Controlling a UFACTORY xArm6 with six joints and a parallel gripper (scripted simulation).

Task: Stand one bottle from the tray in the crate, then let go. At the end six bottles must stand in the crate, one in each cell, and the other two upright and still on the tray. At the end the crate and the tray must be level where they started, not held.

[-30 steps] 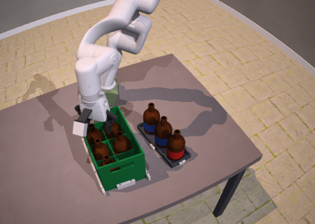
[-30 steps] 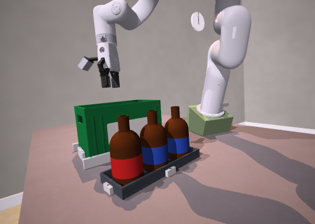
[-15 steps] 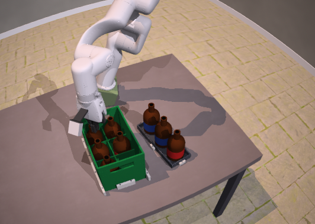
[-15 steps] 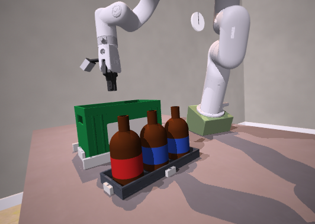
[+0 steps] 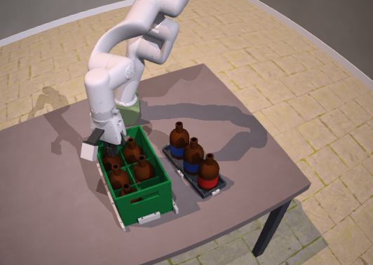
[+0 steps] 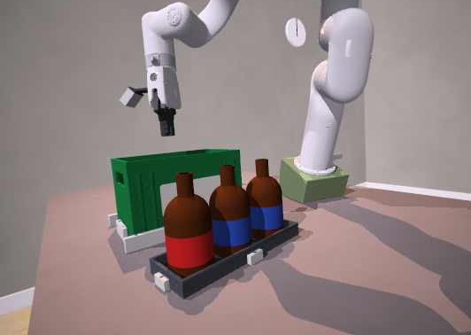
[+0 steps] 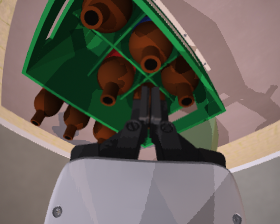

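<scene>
The dark tray is 5 cm behind my hand, 28 cm to the left of it and 23 cm below it. Also, from my hand: green crate (1 cm behind, 4 cm to the left, 16 cm below).
</scene>
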